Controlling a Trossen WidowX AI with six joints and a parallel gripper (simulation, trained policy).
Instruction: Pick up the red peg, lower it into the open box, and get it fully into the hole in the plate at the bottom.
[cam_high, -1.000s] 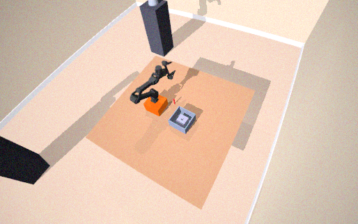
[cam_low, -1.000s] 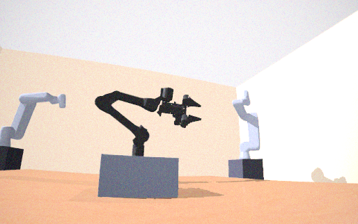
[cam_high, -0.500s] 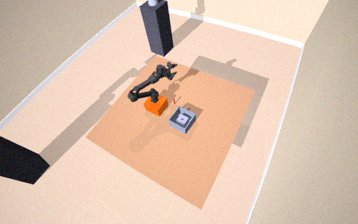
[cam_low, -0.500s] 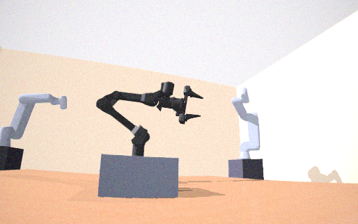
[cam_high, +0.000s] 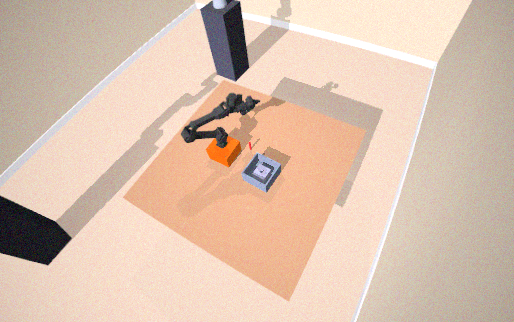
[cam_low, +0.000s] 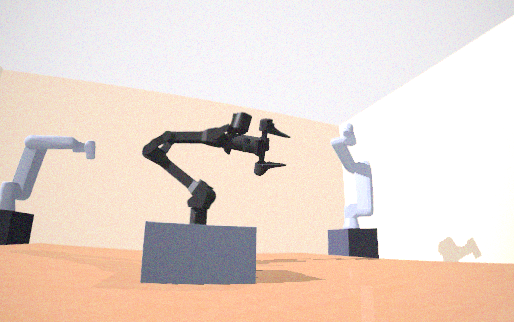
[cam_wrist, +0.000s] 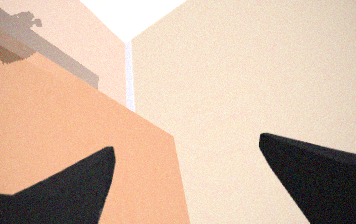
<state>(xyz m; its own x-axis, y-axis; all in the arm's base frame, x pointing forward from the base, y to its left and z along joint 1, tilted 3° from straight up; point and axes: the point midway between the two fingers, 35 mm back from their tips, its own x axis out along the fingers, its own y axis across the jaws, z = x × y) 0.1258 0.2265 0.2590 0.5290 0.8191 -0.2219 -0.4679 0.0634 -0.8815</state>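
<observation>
The red peg is 1 cm behind my gripper tip, 14 cm to the right of it and 31 cm below it. Round my gripper tip: grey box: 18 cm ahead, 28 cm to the right, 32 cm below.
</observation>
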